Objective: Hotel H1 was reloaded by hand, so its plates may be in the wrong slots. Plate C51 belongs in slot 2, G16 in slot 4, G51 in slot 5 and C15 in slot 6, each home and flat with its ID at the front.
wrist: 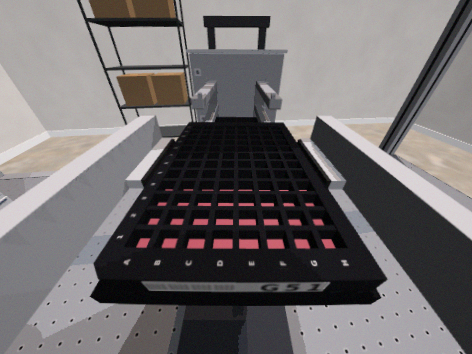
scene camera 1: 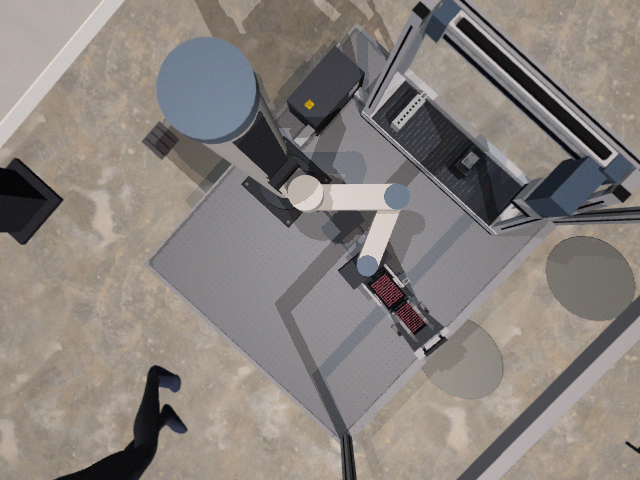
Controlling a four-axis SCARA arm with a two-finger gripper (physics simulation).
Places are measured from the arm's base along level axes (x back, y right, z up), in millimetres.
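Where they show: gripper, fingertip midpoint: [wrist: 236, 130] [scene camera 1: 391, 295].
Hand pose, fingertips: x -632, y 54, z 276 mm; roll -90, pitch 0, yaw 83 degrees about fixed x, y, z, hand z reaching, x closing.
Things, the pixels of their top centre, and the offset from my fingertips. "*": a spot on its surface instead.
- plate G51, top centre: [wrist: 236, 159] [scene camera 1: 387, 290] dx +23, dy -3, dz -8 mm
- plate with pink-red wells, top centre: [wrist: 236, 130] [scene camera 1: 410, 318] dx -128, dy +16, dz -50 mm
- black box with a yellow mark, surface spot: [scene camera 1: 325, 90] * dx +742, dy -442, dz -148 mm
- framed machine, surface spot: [scene camera 1: 560, 188] * dx -70, dy -556, dz +225 mm
- black top handle, surface spot: [wrist: 236, 21] * dx -201, dy +25, dz +78 mm
My gripper [scene camera 1: 386, 290] [wrist: 236, 130] is shut on plate G51 [scene camera 1: 383, 286] [wrist: 237, 267], a black plate with pink-red wells. Its pads press the plate's two long sides, and it looks level. Its G51 label faces the wrist camera. The plate is in front of hotel H1 [scene camera 1: 434, 345] [wrist: 235, 80], outside its side rails. Another plate with pink-red wells [scene camera 1: 410, 317] shows at the hotel from above; its ID cannot be read. C51, G16 and C15 cannot be identified in these views, and the lower slots are hidden behind the held plate.
A black box with a yellow mark [scene camera 1: 325, 90] stands near the arm's column [scene camera 1: 206, 87]. A framed machine [scene camera 1: 560, 188] with a dark deck stands at the right. A shelf with brown boxes [wrist: 152, 90] is beyond the hotel. The hotel has a black top handle [wrist: 236, 21].
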